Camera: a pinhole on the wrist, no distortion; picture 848 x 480 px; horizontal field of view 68.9 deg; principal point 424.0 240.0 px. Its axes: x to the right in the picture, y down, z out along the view. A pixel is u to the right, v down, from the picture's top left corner.
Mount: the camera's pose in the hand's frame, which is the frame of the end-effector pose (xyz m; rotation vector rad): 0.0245 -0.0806 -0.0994 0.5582 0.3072 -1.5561
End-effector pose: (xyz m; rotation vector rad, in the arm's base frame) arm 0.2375 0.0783 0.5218 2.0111 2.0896 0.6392
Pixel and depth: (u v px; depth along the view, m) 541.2 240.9 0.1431
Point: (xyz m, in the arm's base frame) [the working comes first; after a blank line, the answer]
In the camera's frame: 0.0271 0.0002 0.1431

0.0784 0.0821 0.4421
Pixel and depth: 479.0 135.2 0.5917
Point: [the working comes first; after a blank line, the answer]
In the camera's frame: 0.0527 -0.1003 0.5917

0.0101 -0.0203 -0.0016
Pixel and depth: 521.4 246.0 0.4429
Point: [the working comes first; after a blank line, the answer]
In the camera's frame: 0.0698 0.0043 0.4429

0.0016 0.0826 0.1492
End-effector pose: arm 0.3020 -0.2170 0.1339 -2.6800 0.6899 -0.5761
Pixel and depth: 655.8 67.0 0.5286
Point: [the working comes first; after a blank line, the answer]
In the camera's frame: 0.1982 -0.1480 0.5286

0.4372 0.3587 0.0812
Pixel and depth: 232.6 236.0 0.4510
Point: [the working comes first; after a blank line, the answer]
In the camera's frame: -0.1397 -0.0029 0.4510

0.4953 0.0416 -0.1121
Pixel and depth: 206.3 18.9 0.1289
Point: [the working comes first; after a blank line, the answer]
In the camera's frame: -0.0454 -0.0461 0.1289

0.3209 -0.1023 0.1396
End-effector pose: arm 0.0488 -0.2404 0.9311 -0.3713 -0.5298 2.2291
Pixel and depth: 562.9 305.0 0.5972
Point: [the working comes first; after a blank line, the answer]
In the camera's frame: 0.1342 0.0628 0.5972

0.2344 -0.0295 1.4756
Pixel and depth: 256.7 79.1 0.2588
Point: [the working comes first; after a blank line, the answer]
In the camera's frame: -0.0701 -0.0674 0.2588

0.1369 -0.2521 1.1378
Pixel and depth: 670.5 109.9 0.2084
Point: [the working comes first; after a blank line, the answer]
In the camera's frame: 0.0831 -0.0439 0.2084

0.2345 -0.1338 1.0828
